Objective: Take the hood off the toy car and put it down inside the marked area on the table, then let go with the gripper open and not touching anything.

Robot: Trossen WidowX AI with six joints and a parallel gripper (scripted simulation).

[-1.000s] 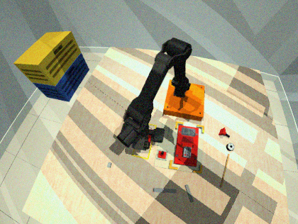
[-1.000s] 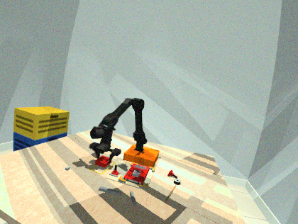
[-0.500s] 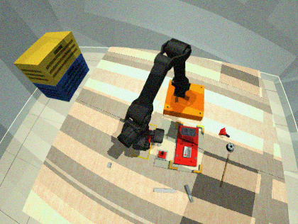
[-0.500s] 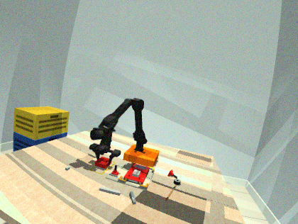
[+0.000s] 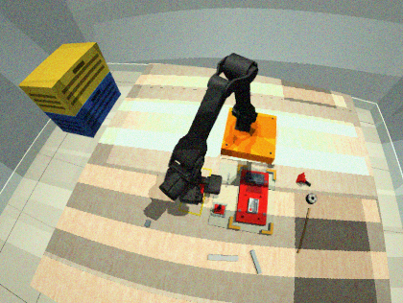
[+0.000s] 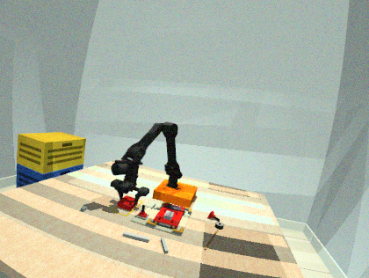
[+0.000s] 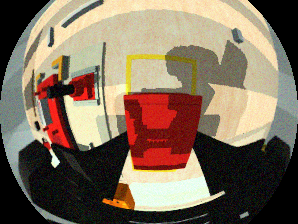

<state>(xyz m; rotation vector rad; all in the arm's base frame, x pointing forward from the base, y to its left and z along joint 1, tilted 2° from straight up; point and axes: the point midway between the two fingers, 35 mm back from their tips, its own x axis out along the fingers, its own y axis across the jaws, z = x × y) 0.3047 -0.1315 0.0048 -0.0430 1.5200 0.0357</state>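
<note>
The hood lies 10 mm above my gripper tip. From my gripper tip the other things lie so: wheel 50 mm behind, 450 mm to the left, 10 mm below; thin stick 70 mm ahead, 430 mm to the left, 10 mm below.
</note>
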